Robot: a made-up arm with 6 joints.
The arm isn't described. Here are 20 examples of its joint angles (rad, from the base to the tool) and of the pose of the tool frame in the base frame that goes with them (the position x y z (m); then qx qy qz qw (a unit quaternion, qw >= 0)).
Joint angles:
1: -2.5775 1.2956 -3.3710 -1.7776 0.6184 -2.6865
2: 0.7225 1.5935 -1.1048 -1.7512 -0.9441 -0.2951
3: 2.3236 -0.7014 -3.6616 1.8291 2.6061 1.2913
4: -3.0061 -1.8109 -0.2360 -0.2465 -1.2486 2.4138
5: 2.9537 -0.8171 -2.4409 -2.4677 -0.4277 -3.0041
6: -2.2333 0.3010 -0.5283 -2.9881 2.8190 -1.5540
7: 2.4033 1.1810 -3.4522 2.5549 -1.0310 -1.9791
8: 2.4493 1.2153 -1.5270 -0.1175 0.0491 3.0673
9: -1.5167 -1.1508 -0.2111 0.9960 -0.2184 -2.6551
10: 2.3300 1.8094 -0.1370 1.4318 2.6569 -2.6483
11: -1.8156 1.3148 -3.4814 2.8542 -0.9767 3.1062
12: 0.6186 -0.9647 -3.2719 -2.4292 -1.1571 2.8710
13: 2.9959 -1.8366 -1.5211 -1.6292 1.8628 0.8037
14: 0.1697 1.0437 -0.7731 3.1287 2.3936 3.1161
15: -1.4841 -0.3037 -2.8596 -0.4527 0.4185 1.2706
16: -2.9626 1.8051 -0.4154 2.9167 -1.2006 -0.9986
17: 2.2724 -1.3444 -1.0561 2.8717 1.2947 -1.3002
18: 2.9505 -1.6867 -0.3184 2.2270 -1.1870 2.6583
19: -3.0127 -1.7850 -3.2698 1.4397 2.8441 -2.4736
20: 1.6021 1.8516 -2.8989 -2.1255 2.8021 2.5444
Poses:
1: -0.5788 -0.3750 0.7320 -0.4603 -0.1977 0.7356 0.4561
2: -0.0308 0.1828 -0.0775 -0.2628 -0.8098 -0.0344 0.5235
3: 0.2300 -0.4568 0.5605 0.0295 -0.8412 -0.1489 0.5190
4: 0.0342 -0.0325 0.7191 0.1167 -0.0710 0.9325 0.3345
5: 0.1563 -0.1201 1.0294 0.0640 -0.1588 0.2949 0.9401
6: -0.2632 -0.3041 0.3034 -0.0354 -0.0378 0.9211 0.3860
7: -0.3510 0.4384 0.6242 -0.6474 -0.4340 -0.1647 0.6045
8: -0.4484 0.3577 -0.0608 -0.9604 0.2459 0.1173 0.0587
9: -0.0856 -0.3437 0.5418 0.7373 -0.0051 -0.0826 0.6705
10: -0.0128 -0.1970 0.2229 -0.6866 -0.2033 0.5683 0.4054
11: -0.1891 -0.5701 0.5455 0.5157 -0.6371 0.2192 0.5293
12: -0.4515 -0.1969 0.7169 0.1091 -0.2967 -0.8967 0.3099
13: 0.4510 0.0843 0.7736 -0.7878 -0.1610 -0.1981 0.5605
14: 0.3556 0.0630 -0.0012 -0.4851 -0.0490 -0.8703 0.0691
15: 0.0027 0.1678 1.1530 -0.0112 -0.1979 0.9266 0.3196
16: 0.1428 0.0606 0.2516 0.1629 0.2431 0.8728 0.3907
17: -0.0273 -0.0067 0.9727 0.2890 -0.0539 0.3828 0.8758
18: -0.0709 0.1379 0.5255 0.1088 -0.8161 -0.5346 0.1907
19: 0.5226 -0.0638 0.1736 -0.4466 -0.3493 0.8042 0.1785
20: 0.0971 0.5755 0.2303 -0.1396 0.4109 -0.8984 0.0668
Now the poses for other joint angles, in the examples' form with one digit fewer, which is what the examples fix.
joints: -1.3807 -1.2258 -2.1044 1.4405 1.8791 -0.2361
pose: 0.078 0.383 0.920 0.780 0.172 0.588 0.128
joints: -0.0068 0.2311 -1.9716 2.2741 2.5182 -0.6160
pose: 0.424 0.115 0.823 -0.227 -0.575 -0.084 0.781
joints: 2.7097 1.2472 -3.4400 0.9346 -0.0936 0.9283
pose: -0.480 0.319 0.823 -0.407 -0.147 0.578 0.692
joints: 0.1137 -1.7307 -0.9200 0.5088 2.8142 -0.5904
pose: -0.069 0.058 0.635 -0.826 -0.549 0.053 0.116
